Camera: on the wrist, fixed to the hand. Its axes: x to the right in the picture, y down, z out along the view.
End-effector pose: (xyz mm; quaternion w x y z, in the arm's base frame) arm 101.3 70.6 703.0 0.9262 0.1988 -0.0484 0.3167
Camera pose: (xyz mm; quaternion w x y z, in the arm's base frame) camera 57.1 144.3 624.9 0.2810 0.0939 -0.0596 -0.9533
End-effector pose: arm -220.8 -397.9 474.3 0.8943 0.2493 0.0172 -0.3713
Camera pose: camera -176.4 -312.1 409.9 0.3632 0.1487 -0.0195 0.9196
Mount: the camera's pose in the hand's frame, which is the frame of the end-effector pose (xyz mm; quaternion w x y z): -10.2 53.5 -102.6 0.0201 0.0339 0.2608 0.9646
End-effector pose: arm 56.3 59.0 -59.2 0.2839 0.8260 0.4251 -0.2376
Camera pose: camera 111.2 96.5 36.0 0.0960 0.4982 -0.7222 0.4701
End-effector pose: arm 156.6 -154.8 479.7 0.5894 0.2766 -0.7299 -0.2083
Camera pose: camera 249.8 -105.3 528.2 0.3937 -0.6242 -0.1348 0.6612
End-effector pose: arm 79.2 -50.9 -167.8 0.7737 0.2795 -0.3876 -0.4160
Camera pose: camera 183.8 -4.2 -186.9 0.5084 -0.2335 -0.0897 0.8240
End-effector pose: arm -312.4 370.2 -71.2 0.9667 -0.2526 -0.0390 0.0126
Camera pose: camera -314.4 366.4 -187.3 0.0260 -0.0132 0.4954 0.8682
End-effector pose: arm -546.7 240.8 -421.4 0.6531 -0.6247 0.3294 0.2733
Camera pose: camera -603.4 142.9 -447.8 0.3152 -0.2560 -0.7888 -0.4614
